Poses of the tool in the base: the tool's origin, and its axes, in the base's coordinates. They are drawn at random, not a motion.
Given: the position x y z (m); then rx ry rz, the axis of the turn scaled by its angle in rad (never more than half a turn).
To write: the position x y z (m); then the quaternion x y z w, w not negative. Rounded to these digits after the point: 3 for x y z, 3 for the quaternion.
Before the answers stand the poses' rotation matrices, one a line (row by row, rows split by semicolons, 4 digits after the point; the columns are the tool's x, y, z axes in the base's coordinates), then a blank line. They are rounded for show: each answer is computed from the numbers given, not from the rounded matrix.
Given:
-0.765, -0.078, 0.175, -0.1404, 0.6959, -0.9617
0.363, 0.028, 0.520, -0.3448, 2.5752, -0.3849
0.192, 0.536, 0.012, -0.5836, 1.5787, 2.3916
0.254, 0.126, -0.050, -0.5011, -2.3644, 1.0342
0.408, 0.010, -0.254, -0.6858, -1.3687, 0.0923
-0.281, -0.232, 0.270, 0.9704, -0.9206, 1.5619
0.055, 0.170, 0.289, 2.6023, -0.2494, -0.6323
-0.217, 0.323, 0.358, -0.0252, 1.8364, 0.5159
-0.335, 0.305, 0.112, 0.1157, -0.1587, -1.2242
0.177, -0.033, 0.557, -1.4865, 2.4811, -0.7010
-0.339, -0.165, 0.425, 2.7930, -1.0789, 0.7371
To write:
0.3754 0.7052 0.6015; -0.7918 0.5813 -0.1874; -0.4818 -0.4059 0.7766
-0.8380 -0.1685 0.5189; -0.3129 0.9276 -0.2041; -0.4470 -0.3334 -0.8301
-0.8978 -0.3891 -0.2063; -0.0368 -0.4006 0.9155; -0.4388 0.8296 0.3453
-0.8034 0.1279 -0.5815; 0.5138 0.6424 -0.5686; 0.3009 -0.7556 -0.5818
0.2296 0.3241 -0.9177; 0.4444 0.8040 0.3951; 0.8659 -0.4986 0.0406
-0.1401 -0.9816 0.1298; 0.3619 -0.1728 -0.9161; 0.9216 -0.0814 0.3794
0.8787 -0.0677 -0.4726; -0.2731 -0.8832 -0.3812; -0.3916 0.4640 -0.7946
-0.3303 -0.2722 0.9038; 0.2383 0.9025 0.3588; -0.9133 0.3339 -0.2332
0.3308 0.9257 -0.1833; -0.9419 0.3360 -0.0029; 0.0589 0.1736 0.9831
-0.4908 -0.7883 0.3711; -0.8659 0.3942 -0.3078; 0.0963 -0.4724 -0.8761
0.6412 -0.6472 0.4124; -0.6194 -0.7537 -0.2197; 0.4530 -0.1146 -0.8841

-0.765, -0.078, 0.175, -0.066, 0.328, -0.453, 0.827
0.363, 0.028, 0.520, -0.127, 0.948, -0.142, 0.255
0.192, 0.536, 0.012, -0.198, 0.537, 0.813, 0.108
0.254, 0.126, -0.050, -0.184, -0.870, 0.381, 0.254
0.408, 0.010, -0.254, -0.310, -0.619, 0.042, 0.720
-0.281, -0.232, 0.270, 0.404, -0.383, 0.650, 0.516
0.055, 0.170, 0.289, 0.943, -0.090, -0.229, 0.224
-0.217, 0.323, 0.358, -0.011, 0.785, 0.221, 0.579
-0.335, 0.305, 0.112, 0.054, -0.074, -0.574, 0.814
0.177, -0.033, 0.557, -0.498, 0.831, -0.235, 0.083
-0.339, -0.165, 0.425, 0.905, -0.350, 0.239, 0.029

